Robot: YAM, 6 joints.
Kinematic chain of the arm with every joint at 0, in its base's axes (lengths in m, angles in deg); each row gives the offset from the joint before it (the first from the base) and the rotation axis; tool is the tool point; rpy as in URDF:
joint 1: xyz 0 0 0.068 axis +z
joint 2: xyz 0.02 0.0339 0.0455 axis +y
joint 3: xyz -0.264 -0.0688 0 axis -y
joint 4: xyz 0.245 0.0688 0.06 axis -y
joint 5: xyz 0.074 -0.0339 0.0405 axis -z
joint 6: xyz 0.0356 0 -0.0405 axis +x
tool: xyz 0 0 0 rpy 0 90 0
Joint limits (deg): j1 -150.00..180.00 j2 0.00..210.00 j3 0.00..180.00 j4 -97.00..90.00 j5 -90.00..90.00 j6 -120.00..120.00
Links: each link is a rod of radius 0.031 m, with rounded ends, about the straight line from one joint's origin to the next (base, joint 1, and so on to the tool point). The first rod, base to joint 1, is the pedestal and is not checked.
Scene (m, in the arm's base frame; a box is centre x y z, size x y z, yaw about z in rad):
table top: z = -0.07
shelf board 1: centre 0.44 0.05 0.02 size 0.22 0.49 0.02 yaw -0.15
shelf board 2: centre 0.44 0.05 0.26 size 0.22 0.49 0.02 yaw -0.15
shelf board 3: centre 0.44 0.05 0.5 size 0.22 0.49 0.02 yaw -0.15
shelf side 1: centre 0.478 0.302 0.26 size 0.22 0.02 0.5 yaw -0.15
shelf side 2: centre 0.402 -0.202 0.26 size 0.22 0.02 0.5 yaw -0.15
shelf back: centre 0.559 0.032 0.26 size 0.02 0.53 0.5 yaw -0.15
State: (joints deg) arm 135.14 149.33 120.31 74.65 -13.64 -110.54
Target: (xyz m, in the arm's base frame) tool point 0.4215 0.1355 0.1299
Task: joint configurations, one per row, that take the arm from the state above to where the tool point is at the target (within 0.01 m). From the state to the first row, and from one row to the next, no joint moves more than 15 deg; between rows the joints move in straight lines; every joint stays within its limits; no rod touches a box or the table.
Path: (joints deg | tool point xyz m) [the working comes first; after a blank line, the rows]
Joints at the target: 17.40 133.50 62.83 90.00 -5.19 -110.54
Straight joint move there: touches shelf side 1.

1: 120.36 143.75 106.65 76.84 -12.80 -110.54 | -0.2838 0.4689 0.2392
2: 105.58 138.17 92.99 79.04 -11.97 -110.54 | -0.1474 0.5012 0.2187
3: 90.80 132.59 79.32 81.23 -11.13 -110.54 | -0.0137 0.4893 0.1985
4: 76.01 127.01 65.66 83.42 -10.30 -110.54 | 0.1026 0.4383 0.1790
5: 61.23 121.43 52.00 85.61 -9.46 -110.54 | 0.1897 0.3576 0.1609
6: 46.45 115.85 38.34 87.81 -8.62 -110.54 | 0.2401 0.2603 0.1444
7: 31.67 110.27 24.68 90.00 -7.79 -110.54 | 0.2520 0.1611 0.1299
8: 26.91 118.01 37.40 90.00 -6.92 -110.54 | 0.3111 0.1627 0.1325
9: 22.16 125.76 50.11 90.00 -6.06 -110.54 | 0.3682 0.1540 0.1324
10: 17.40 133.50 62.83 90.00 -5.19 -110.54 | 0.4215 0.1355 0.1299

